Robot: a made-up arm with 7 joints. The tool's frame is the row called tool. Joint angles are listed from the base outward.
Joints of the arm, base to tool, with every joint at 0 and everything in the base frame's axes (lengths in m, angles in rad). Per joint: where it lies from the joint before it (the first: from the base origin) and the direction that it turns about. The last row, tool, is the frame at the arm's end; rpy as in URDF.
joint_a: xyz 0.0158 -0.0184 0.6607 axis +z
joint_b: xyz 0.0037 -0.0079 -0.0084 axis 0 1 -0.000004
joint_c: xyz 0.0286 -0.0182 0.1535 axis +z
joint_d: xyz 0.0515 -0.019 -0.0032 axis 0 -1 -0.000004
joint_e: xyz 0.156 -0.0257 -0.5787 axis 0 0.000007 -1
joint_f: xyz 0.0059 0.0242 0.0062 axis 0 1 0.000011
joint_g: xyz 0.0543 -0.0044 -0.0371 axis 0 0.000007 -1
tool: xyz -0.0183 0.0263 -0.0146 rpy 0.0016 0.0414 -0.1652
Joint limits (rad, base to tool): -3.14..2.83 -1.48..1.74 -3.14..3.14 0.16..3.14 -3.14..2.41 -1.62..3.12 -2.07..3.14
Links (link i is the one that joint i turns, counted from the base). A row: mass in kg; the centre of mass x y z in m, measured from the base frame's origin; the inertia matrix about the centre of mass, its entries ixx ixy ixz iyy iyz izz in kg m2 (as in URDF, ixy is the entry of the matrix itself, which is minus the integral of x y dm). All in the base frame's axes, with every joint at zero. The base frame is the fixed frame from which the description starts. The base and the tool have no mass.
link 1: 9.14; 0.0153 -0.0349 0.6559; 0.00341 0 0 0.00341 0 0.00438
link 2: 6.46; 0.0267 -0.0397 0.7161; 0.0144 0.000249 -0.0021 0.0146 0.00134 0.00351
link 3: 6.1; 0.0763 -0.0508 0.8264; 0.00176 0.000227 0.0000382 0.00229 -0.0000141 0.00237
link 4: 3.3; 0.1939 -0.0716 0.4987; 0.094 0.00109 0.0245 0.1 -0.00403 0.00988
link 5: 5.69; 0.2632 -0.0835 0.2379; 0.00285 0 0 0.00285 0 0.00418
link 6: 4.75; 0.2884 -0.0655 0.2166; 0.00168 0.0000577 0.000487 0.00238 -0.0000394 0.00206
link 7: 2.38; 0.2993 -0.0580 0.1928; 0.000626 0 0 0.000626 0 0.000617
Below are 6 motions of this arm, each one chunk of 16 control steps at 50 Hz.
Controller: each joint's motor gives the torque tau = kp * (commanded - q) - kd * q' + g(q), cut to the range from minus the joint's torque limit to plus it. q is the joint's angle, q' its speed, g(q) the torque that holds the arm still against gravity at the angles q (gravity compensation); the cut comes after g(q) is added. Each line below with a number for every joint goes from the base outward.
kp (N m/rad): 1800 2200 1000 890 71 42 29
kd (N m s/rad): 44 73 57 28 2.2 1.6 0.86
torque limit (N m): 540 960 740 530 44 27 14
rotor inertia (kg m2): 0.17 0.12 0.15 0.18 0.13 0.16 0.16
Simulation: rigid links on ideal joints. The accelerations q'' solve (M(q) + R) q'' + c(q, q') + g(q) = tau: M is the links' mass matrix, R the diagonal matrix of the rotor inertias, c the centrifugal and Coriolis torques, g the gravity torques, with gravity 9.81 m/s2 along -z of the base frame. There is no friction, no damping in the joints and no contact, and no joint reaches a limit. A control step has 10 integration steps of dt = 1/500 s. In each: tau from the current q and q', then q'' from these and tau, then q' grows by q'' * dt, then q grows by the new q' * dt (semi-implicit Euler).
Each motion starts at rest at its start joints. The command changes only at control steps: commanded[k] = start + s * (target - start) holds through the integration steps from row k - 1 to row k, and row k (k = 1, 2, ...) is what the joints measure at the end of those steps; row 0 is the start. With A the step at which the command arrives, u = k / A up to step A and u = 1 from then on. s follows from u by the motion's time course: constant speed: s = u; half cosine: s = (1 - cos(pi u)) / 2; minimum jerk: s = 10 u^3 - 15 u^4 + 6 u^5; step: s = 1 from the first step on.
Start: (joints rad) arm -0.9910 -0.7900 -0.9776 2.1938 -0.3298 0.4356 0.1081
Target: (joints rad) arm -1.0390 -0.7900 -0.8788 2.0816 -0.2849 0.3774 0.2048
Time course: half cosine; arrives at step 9
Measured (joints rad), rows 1 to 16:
1: -0.9920 -0.7903 -0.9770 2.1928 -0.3296 0.4355 0.1082
2: -0.9955 -0.7913 -0.9746 2.1891 -0.3284 0.4349 0.1088
3: -1.0019 -0.7932 -0.9700 2.1822 -0.3256 0.4332 0.1104
4: -1.0106 -0.7958 -0.9629 2.1721 -0.3203 0.4297 0.1139
5: -1.0205 -0.7987 -0.9539 2.1597 -0.3124 0.4241 0.1198
6: -1.0303 -0.8012 -0.9433 2.1461 -0.3022 0.4162 0.1286
7: -1.0386 -0.8029 -0.9321 2.1326 -0.2908 0.4061 0.1404
8: -1.0443 -0.8033 -0.9211 2.1204 -0.2797 0.3945 0.1547
9: -1.0465 -0.8021 -0.9112 2.1107 -0.2706 0.3825 0.1709
10: -1.0457 -0.7995 -0.9026 2.1032 -0.2650 0.3713 0.1877
11: -1.0436 -0.7961 -0.8952 2.0967 -0.2635 0.3619 0.2040
12: -1.0410 -0.7925 -0.8886 2.0905 -0.2659 0.3552 0.2188
13: -1.0384 -0.7890 -0.8830 2.0844 -0.2713 0.3516 0.2314
14: -1.0359 -0.7858 -0.8783 2.0786 -0.2786 0.3511 0.2410
15: -1.0337 -0.7830 -0.8746 2.0730 -0.2864 0.3536 0.2472
16: -1.0319 -0.7808 -0.8719 2.0680 -0.2937 0.3585 0.2501

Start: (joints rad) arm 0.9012 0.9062 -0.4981 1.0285 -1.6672 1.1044 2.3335
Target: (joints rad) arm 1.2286 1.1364 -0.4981 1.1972 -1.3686 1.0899 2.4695
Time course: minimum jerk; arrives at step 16
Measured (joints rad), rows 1 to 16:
1: 0.9015 0.9064 -0.4982 1.0286 -1.6671 1.1044 2.3335
2: 0.9033 0.9080 -0.4992 1.0292 -1.6666 1.1044 2.3336
3: 0.9084 0.9125 -0.5018 1.0311 -1.6646 1.1046 2.3339
4: 0.9185 0.9212 -0.5065 1.0348 -1.6601 1.1054 2.3348
5: 0.9344 0.9349 -0.5129 1.0407 -1.6514 1.1074 2.3367
6: 0.9564 0.9535 -0.5206 1.0488 -1.6374 1.1109 2.3401
7: 0.9841 0.9763 -0.5286 1.0590 -1.6173 1.1160 2.3455
8: 1.0163 1.0021 -0.5356 1.0711 -1.5908 1.1225 2.3532
9: 1.0516 1.0293 -0.5408 1.0850 -1.5587 1.1299 2.3636
10: 1.0880 1.0560 -0.5431 1.1003 -1.5224 1.1374 2.3767
11: 1.1235 1.0804 -0.5423 1.1168 -1.4839 1.1437 2.3923
12: 1.1562 1.1011 -0.5381 1.1343 -1.4457 1.1479 2.4100
13: 1.1845 1.1167 -0.5306 1.1522 -1.4103 1.1487 2.4291
14: 1.2073 1.1268 -0.5204 1.1697 -1.3801 1.1454 2.4486
15: 1.2243 1.1315 -0.5082 1.1863 -1.3565 1.1372 2.4676
16: 1.2363 1.1319 -0.4952 1.2013 -1.3405 1.1244 2.4849

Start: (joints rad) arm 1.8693 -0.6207 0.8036 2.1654 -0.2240 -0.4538 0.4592
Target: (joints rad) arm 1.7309 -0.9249 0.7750 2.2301 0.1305 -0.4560 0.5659
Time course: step
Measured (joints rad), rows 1 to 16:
1: 1.7716 -0.7005 0.7542 2.1360 -0.1736 -0.4550 0.4627
2: 1.7201 -0.7642 0.7310 2.1114 -0.0859 -0.4503 0.4696
3: 1.7044 -0.8080 0.7320 2.1014 0.0104 -0.4410 0.4799
4: 1.7016 -0.8409 0.7440 2.1062 0.0961 -0.4293 0.4934
5: 1.7039 -0.8676 0.7592 2.1227 0.1589 -0.4171 0.5094
6: 1.7088 -0.8904 0.7736 2.1472 0.1942 -0.4061 0.5270
7: 1.7152 -0.9103 0.7850 2.1765 0.2035 -0.3978 0.5452
8: 1.7227 -0.9277 0.7930 2.2078 0.1928 -0.3935 0.5631
9: 1.7308 -0.9426 0.7977 2.2391 0.1703 -0.3941 0.5799
10: 1.7391 -0.9551 0.7997 2.2686 0.1442 -0.4000 0.5948
11: 1.7469 -0.9650 0.7996 2.2948 0.1215 -0.4109 0.6074
12: 1.7539 -0.9723 0.7980 2.3166 0.1066 -0.4260 0.6171
13: 1.7595 -0.9771 0.7953 2.3333 0.1014 -0.4441 0.6238
14: 1.7637 -0.9795 0.7921 2.3446 0.1051 -0.4635 0.6273
15: 1.7661 -0.9795 0.7885 2.3503 0.1157 -0.4825 0.6279
16: 1.7668 -0.9774 0.7850 2.3506 0.1298 -0.4993 0.6257

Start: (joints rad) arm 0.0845 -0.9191 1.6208 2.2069 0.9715 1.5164 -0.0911
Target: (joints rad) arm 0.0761 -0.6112 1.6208 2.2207 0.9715 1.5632 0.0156
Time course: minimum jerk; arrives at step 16
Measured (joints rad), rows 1 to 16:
1: 0.0845 -0.9190 1.6209 2.2069 0.9715 1.5164 -0.0911
2: 0.0849 -0.9179 1.6219 2.2066 0.9712 1.5166 -0.0910
3: 0.0858 -0.9148 1.6246 2.2061 0.9705 1.5173 -0.0906
4: 0.0873 -0.9083 1.6293 2.2052 0.9689 1.5190 -0.0896
5: 0.0894 -0.8976 1.6360 2.2043 0.9662 1.5226 -0.0875
6: 0.0919 -0.8817 1.6440 2.2034 0.9625 1.5283 -0.0839
7: 0.0945 -0.8605 1.6525 2.2031 0.9580 1.5365 -0.0783
8: 0.0968 -0.8343 1.6601 2.2037 0.9535 1.5469 -0.0704
9: 0.0982 -0.8039 1.6656 2.2056 0.9497 1.5588 -0.0600
10: 0.0985 -0.7704 1.6680 2.2090 0.9476 1.5709 -0.0474
11: 0.0972 -0.7355 1.6666 2.2142 0.9478 1.5818 -0.0328
12: 0.0941 -0.7010 1.6609 2.2209 0.9508 1.5901 -0.0169
13: 0.0892 -0.6685 1.6512 2.2285 0.9568 1.5945 -0.0006
14: 0.0828 -0.6394 1.6381 2.2361 0.9654 1.5938 0.0152
15: 0.0756 -0.6150 1.6226 2.2428 0.9759 1.5877 0.0294
16: 0.0683 -0.5956 1.6066 2.2475 0.9872 1.5765 0.0412

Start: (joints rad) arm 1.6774 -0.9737 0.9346 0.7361 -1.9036 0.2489 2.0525
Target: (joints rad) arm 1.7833 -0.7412 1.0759 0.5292 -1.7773 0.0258 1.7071
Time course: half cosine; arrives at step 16
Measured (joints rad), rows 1 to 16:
1: 1.6778 -0.9732 0.9343 0.7361 -1.9036 0.2489 2.0524
2: 1.6791 -0.9710 0.9334 0.7362 -1.9035 0.2487 2.0516
3: 1.6819 -0.9666 0.9321 0.7359 -1.9029 0.2481 2.0493
4: 1.6864 -0.9593 0.9310 0.7348 -1.9012 0.2467 2.0446
5: 1.6926 -0.9490 0.9307 0.7320 -1.8976 0.2441 2.0362
6: 1.7004 -0.9357 0.9321 0.7270 -1.8915 0.2397 2.0233
7: 1.7095 -0.9196 0.9358 0.7189 -1.8825 0.2329 2.0051
8: 1.7195 -0.9008 0.9423 0.7075 -1.8706 0.2231 1.9810
9: 1.7300 -0.8799 0.9517 0.6922 -1.8559 0.2100 1.9512
10: 1.7408 -0.8573 0.9643 0.6730 -1.8391 0.1934 1.9160
11: 1.7514 -0.8339 0.9797 0.6501 -1.8210 0.1734 1.8763
12: 1.7616 -0.8104 0.9975 0.6240 -1.8028 0.1504 1.8335
13: 1.7709 -0.7877 1.0170 0.5956 -1.7856 0.1250 1.7893
14: 1.7791 -0.7668 1.0376 0.5661 -1.7707 0.0980 1.7457
15: 1.7859 -0.7486 1.0581 0.5369 -1.7591 0.0704 1.7049
16: 1.7908 -0.7340 1.0774 0.5096 -1.7517 0.0434 1.6690

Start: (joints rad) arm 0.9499 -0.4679 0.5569 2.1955 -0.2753 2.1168 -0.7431
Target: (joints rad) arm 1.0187 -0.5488 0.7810 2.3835 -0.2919 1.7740 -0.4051
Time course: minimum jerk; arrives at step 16
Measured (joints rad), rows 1 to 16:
1: 0.9499 -0.4679 0.5569 2.1955 -0.2753 2.1168 -0.7431
2: 0.9501 -0.4677 0.5573 2.1959 -0.2756 2.1165 -0.7429
3: 0.9507 -0.4672 0.5585 2.1968 -0.2765 2.1154 -0.7420
4: 0.9520 -0.4664 0.5611 2.1988 -0.2786 2.1125 -0.7396
5: 0.9541 -0.4657 0.5661 2.2020 -0.2822 2.1065 -0.7345
6: 0.9574 -0.4654 0.5741 2.2068 -0.2877 2.0960 -0.7256
7: 0.9618 -0.4659 0.5857 2.2134 -0.2947 2.0797 -0.7115
8: 0.9674 -0.4679 0.6012 2.2221 -0.3026 2.0569 -0.6911
9: 0.9740 -0.4716 0.6204 2.2328 -0.3105 2.0273 -0.6638
10: 0.9813 -0.4774 0.6429 2.2457 -0.3172 1.9911 -0.6294
11: 0.9889 -0.4856 0.6676 2.2606 -0.3216 1.9494 -0.5885
12: 0.9964 -0.4961 0.6934 2.2775 -0.3229 1.9042 -0.5425
13: 1.0033 -0.5086 0.7185 2.2962 -0.3205 1.8576 -0.4933
14: 1.0094 -0.5225 0.7417 2.3164 -0.3145 1.8121 -0.4434
15: 1.0146 -0.5371 0.7614 2.3379 -0.3053 1.7703 -0.3956
16: 1.0190 -0.5513 0.7769 2.3602 -0.2940 1.7343 -0.3526

